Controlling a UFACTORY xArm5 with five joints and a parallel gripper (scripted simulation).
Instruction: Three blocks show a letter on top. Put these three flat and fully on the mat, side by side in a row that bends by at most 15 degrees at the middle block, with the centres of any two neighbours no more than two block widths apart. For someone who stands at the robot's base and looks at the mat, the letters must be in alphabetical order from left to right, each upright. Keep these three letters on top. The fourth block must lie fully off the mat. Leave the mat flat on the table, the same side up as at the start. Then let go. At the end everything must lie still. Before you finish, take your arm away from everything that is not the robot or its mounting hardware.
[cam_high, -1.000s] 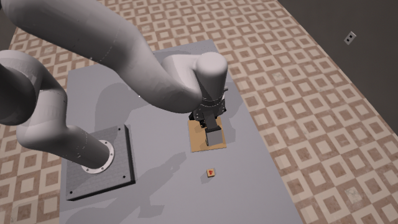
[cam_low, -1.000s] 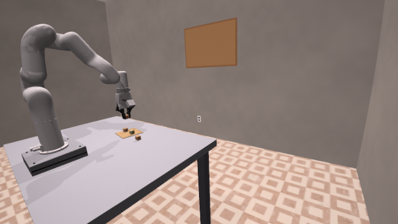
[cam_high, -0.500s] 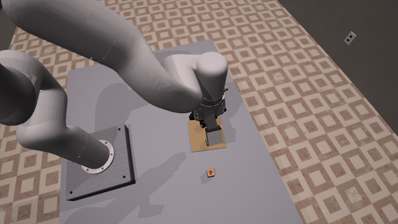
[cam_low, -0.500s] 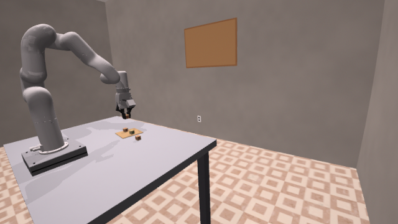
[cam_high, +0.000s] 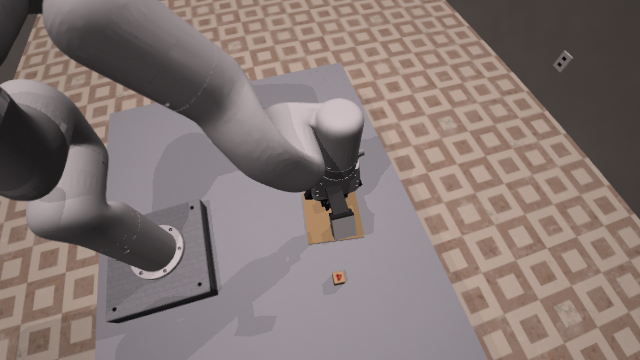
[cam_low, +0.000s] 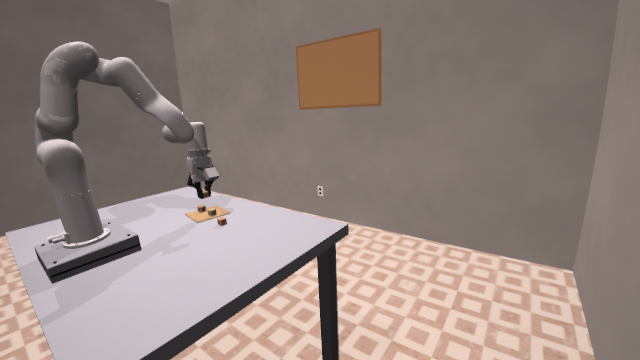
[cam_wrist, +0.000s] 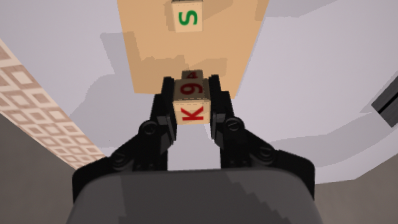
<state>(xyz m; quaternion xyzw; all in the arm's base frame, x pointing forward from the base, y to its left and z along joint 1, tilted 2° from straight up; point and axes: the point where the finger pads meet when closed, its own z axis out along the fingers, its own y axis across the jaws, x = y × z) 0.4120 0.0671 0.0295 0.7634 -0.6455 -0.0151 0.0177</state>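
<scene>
Now: the tan mat 9 cm below my hand. Round my hand: wooden letter block 1 cm behind, 4 cm to the left, 8 cm below.
</scene>
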